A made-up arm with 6 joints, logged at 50 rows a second.
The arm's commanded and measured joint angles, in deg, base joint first. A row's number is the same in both.
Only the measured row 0 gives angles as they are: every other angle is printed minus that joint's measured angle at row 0.
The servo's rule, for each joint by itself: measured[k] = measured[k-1] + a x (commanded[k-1-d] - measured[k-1]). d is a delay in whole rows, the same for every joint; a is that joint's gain. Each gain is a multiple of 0.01, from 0.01 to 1. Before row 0 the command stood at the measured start. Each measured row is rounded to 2 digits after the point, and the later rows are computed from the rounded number. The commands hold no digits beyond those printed.
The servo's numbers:
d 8
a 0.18 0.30 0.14 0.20 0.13 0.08
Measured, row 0: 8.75 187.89 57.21 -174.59 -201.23 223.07
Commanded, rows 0 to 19: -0.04 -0.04 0.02 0.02 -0.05 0.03; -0.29 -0.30 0.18 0.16 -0.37 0.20; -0.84 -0.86 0.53 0.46 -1.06 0.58; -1.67 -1.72 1.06 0.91 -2.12 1.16; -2.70 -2.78 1.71 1.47 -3.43 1.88; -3.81 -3.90 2.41 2.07 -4.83 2.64; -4.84 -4.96 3.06 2.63 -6.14 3.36; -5.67 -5.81 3.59 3.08 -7.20 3.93; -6.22 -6.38 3.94 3.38 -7.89 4.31; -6.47 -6.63 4.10 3.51 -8.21 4.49; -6.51 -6.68 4.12 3.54 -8.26 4.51; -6.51 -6.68 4.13 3.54 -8.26 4.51; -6.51 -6.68 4.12 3.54 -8.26 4.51; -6.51 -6.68 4.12 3.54 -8.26 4.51; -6.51 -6.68 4.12 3.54 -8.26 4.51; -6.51 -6.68 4.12 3.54 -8.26 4.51; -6.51 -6.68 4.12 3.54 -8.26 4.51; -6.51 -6.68 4.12 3.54 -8.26 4.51; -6.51 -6.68 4.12 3.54 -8.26 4.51; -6.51 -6.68 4.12 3.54 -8.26 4.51
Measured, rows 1 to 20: 0.00 0.00 0.00 0.00 0.00 0.00; 0.00 0.00 0.00 0.00 0.00 0.00; 0.00 0.00 0.00 0.00 0.00 0.00; 0.00 0.00 0.00 0.00 0.00 0.00; 0.00 0.00 0.00 0.00 0.00 0.00; 0.00 0.00 0.00 0.00 0.00 0.00; 0.00 0.00 0.00 0.00 0.00 0.00; 0.00 0.00 0.00 0.00 0.00 0.00; -0.01 -0.01 0.00 0.00 -0.01 0.00; -0.06 -0.10 0.03 0.03 -0.06 0.02; -0.20 -0.33 0.10 0.12 -0.19 0.06; -0.46 -0.75 0.23 0.28 -0.44 0.15; -0.86 -1.36 0.44 0.52 -0.83 0.29; -1.39 -2.12 0.72 0.83 -1.35 0.48; -2.01 -2.97 1.05 1.19 -1.97 0.71; -2.67 -3.82 1.41 1.57 -2.65 0.97; -3.31 -4.59 1.76 1.93 -3.33 1.24; -3.88 -5.20 2.09 2.25 -3.96 1.50; -4.35 -5.64 2.37 2.51 -4.52 1.74; -4.74 -5.95 2.62 2.72 -5.01 1.96
